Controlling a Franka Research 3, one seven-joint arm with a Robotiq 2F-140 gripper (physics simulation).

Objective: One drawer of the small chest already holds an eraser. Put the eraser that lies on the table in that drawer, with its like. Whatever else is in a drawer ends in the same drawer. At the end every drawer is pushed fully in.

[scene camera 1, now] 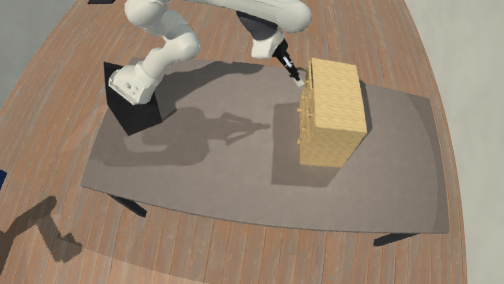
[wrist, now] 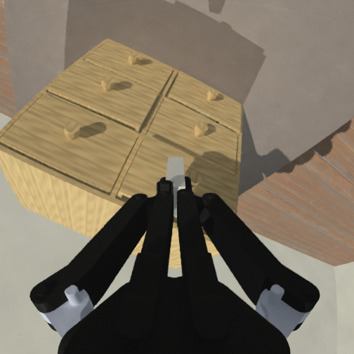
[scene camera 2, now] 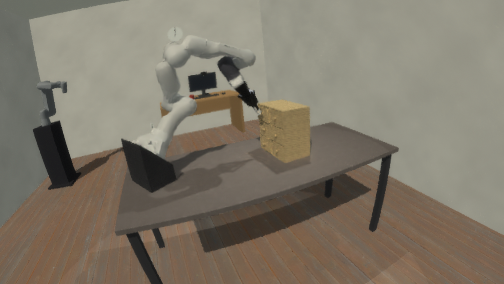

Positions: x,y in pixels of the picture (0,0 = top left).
Labels:
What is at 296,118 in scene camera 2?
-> A small wooden chest.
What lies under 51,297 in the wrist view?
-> My gripper.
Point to a drawer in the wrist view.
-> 173,124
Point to a small wooden chest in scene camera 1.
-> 340,125

